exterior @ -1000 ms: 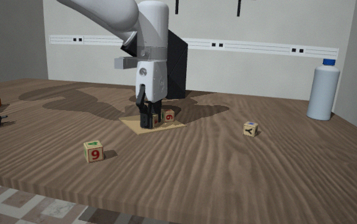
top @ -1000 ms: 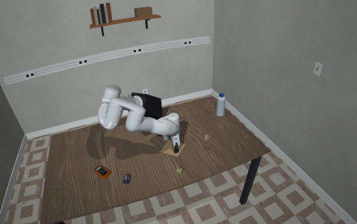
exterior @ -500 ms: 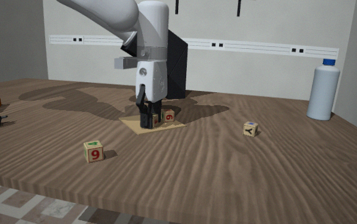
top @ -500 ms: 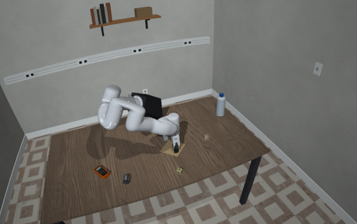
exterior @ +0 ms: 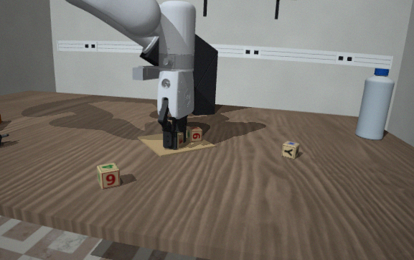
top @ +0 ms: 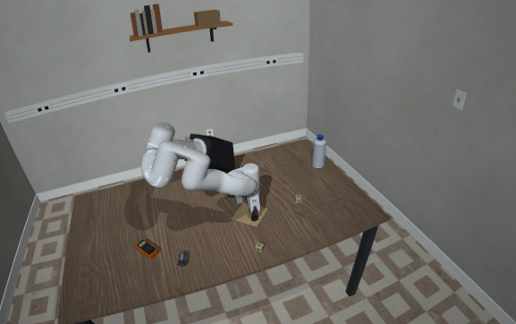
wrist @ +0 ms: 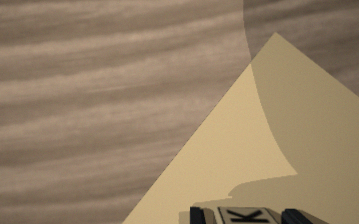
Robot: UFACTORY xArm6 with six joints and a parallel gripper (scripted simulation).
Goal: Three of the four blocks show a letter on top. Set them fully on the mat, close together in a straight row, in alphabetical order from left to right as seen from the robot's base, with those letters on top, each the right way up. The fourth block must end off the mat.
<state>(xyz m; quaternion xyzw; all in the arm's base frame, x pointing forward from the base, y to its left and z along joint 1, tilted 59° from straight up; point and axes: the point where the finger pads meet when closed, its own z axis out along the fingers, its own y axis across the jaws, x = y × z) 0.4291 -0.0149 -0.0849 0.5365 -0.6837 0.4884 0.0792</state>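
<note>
Right now my hand is 3 cm past the tan mat and 2 cm above it. From my hand the other things lie so: white bottle: 59 cm to the left, 8 cm behind, 7 cm above; then orange meter: 52 cm to the right, 16 cm behind, 1 cm below; then grey device: 41 cm to the right, 1 cm below.
</note>
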